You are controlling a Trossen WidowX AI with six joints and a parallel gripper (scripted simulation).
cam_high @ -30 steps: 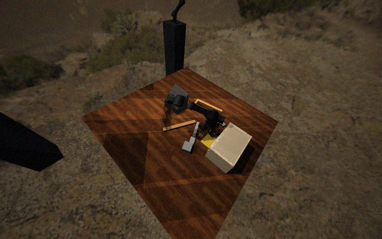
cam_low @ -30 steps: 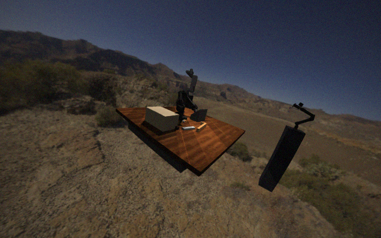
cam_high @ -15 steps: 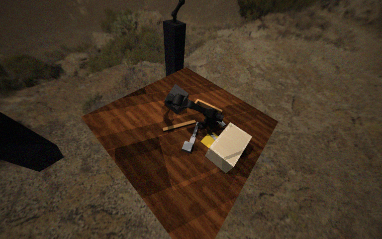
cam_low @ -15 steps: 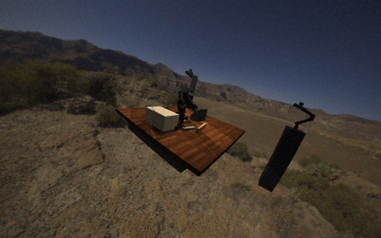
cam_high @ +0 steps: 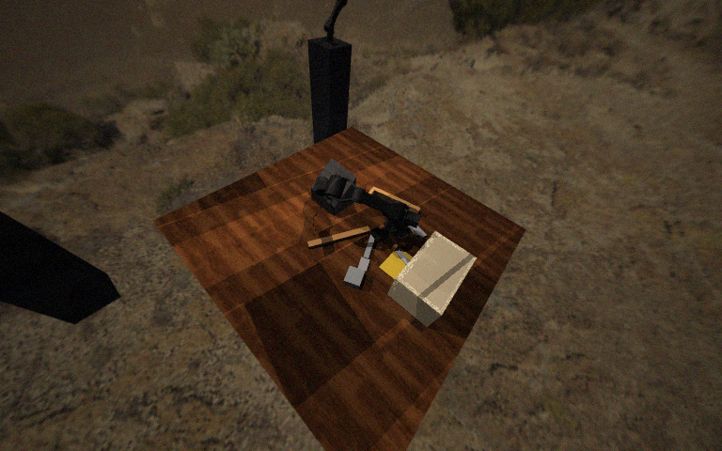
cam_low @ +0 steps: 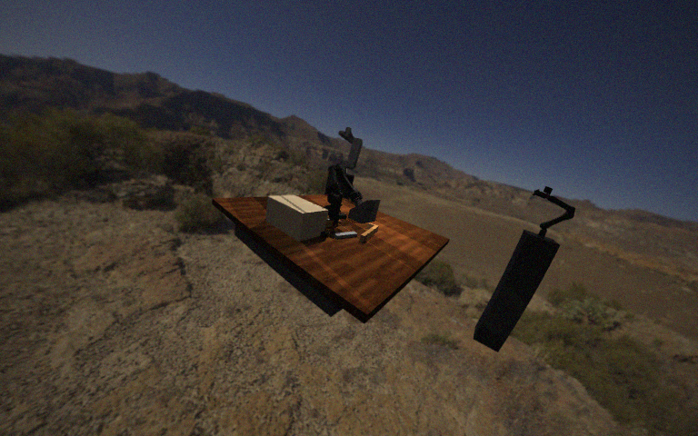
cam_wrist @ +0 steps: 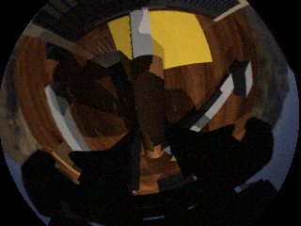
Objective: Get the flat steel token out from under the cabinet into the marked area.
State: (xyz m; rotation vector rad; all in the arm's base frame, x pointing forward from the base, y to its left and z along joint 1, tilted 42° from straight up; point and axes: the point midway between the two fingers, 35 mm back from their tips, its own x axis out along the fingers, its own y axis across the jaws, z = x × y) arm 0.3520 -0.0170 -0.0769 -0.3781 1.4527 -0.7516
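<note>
The grey scraper is 13 cm to the right of my gripper tip and 1 cm behind it. Also, from my gripper tip: wooden stick 16 cm behind, 15 cm to the right; grey block 26 cm to the right, 3 cm ahead, 1 cm above; grey bar 15 cm to the left, 5 cm ahead.
</note>
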